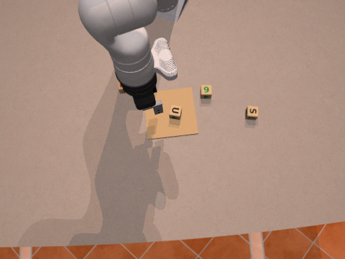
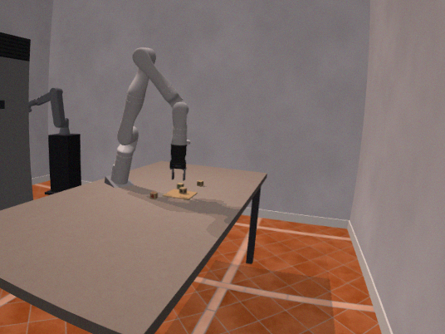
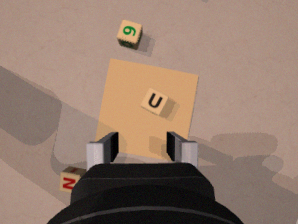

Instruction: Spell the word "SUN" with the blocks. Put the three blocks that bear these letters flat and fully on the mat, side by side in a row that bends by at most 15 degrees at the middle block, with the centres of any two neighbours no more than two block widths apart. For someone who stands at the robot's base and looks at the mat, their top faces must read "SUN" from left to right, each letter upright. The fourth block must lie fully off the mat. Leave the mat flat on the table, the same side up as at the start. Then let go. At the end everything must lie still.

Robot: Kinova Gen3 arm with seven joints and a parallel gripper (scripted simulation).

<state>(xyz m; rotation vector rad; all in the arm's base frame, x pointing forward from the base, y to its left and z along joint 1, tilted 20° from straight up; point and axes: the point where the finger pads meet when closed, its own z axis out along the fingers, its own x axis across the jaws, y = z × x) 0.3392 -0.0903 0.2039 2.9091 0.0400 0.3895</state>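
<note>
The U block lies 80 mm below my hand, 50 mm to the left of it and 20 mm ahead of it. The rest, counted from my hand: mat: 100 mm below, 30 mm to the left, 10 mm ahead; N block: 110 mm behind, 90 mm below, 70 mm to the right; green 9 block: 150 mm to the left, 90 mm below, 20 mm behind.
</note>
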